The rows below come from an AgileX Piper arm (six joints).
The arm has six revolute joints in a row. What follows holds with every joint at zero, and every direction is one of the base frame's.
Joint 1 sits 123 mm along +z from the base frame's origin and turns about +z.
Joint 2 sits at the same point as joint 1 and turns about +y.
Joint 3 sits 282.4 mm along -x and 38.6 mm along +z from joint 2 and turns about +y.
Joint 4 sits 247.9 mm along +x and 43.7 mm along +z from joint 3 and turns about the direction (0.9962, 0, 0.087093).
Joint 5 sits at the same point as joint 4 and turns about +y.
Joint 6 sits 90.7 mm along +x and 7.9 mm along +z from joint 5 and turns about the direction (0.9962, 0, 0.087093).
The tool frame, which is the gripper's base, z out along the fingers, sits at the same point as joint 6; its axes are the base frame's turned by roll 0, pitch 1.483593 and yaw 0 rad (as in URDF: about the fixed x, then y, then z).
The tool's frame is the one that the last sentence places.
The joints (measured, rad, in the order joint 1, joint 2, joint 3, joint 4, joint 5, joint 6), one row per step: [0.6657 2.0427 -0.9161 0.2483 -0.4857 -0.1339]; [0.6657 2.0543 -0.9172 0.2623 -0.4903 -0.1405]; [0.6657 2.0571 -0.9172 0.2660 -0.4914 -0.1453]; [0.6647 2.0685 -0.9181 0.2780 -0.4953 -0.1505]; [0.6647 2.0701 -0.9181 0.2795 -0.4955 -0.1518]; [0.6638 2.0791 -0.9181 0.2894 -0.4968 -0.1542]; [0.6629 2.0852 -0.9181 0.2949 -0.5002 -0.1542]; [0.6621 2.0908 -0.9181 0.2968 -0.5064 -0.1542]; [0.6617 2.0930 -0.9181 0.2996 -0.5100 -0.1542]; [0.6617 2.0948 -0.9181 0.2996 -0.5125 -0.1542]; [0.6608 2.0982 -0.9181 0.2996 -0.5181 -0.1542]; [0.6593 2.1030 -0.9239 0.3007 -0.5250 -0.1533]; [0.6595 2.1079 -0.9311 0.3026 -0.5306 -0.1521]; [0.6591 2.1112 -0.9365 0.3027 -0.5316 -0.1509]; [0.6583 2.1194 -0.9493 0.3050 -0.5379 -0.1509]
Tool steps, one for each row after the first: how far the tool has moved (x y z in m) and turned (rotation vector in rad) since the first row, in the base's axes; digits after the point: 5 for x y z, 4 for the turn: [0.00050 -0.00046 -0.00395 -0.0038 0.0057 -0.0092]; [0.00057 -0.00063 -0.00497 -0.0072 0.0060 -0.0099]; [0.00115 -0.00141 -0.00893 -0.0112 0.0123 -0.0191]; [0.00115 -0.00149 -0.00954 -0.0125 0.0133 -0.0197]; [0.00137 -0.00232 -0.01297 -0.0156 0.0212 -0.0281]; [0.00168 -0.00291 -0.01509 -0.0159 0.0245 -0.0343]; [0.00205 -0.00329 -0.01680 -0.0162 0.0238 -0.0376]; [0.00231 -0.00354 -0.01739 -0.0151 0.0231 -0.0410]; [0.00239 -0.00355 -0.01790 -0.0152 0.0223 -0.0413]; [0.00277 -0.00386 -0.01879 -0.0151 0.0198 -0.0430]; [0.00454 -0.00348 -0.01891 -0.0107 0.0135 -0.0469]; [0.00615 -0.00241 -0.01889 -0.0054 0.0077 -0.0498]; [0.00730 -0.00175 -0.01896 -0.0027 0.0057 -0.0511]; [0.01022 -0.00020 -0.01899 0.0035 -0.0029 -0.0548]
